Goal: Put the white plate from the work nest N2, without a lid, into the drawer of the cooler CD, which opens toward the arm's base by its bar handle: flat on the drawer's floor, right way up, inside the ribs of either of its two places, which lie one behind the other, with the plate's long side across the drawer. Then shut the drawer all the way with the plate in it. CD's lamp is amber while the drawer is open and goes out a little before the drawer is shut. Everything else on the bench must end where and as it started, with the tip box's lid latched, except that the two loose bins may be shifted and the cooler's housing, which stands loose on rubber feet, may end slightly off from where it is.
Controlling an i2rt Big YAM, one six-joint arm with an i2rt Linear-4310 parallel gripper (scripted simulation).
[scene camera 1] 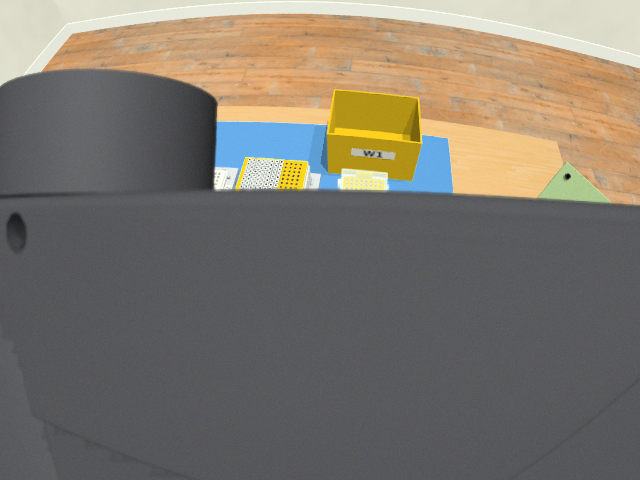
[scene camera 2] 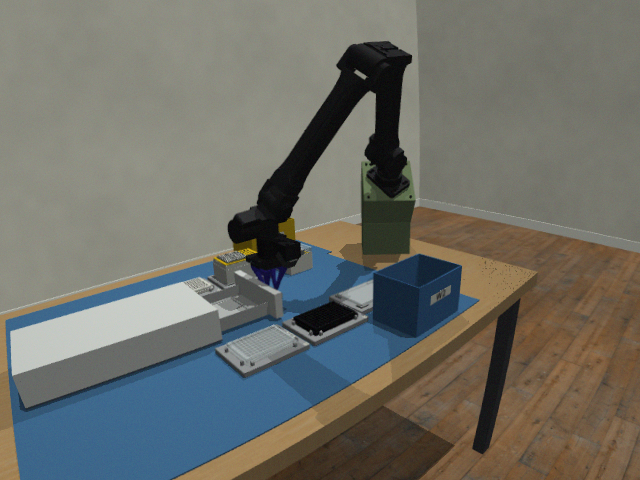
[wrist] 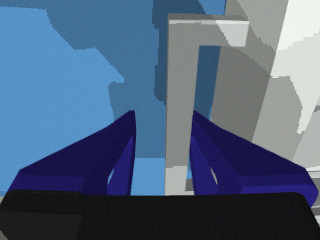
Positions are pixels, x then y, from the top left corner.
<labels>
my gripper: scene camera 2; wrist
blue bin: scene camera 2 429, 292; not seen in the wrist view (out of frame)
black plate: scene camera 2 323, 318; not seen in the wrist view (out of frame)
clear-lidded plate: scene camera 2 259, 345; not seen in the wrist view (out of frame)
same spot on my gripper: [scene camera 2: 265, 270] = [wrist: 300, 193]
</labels>
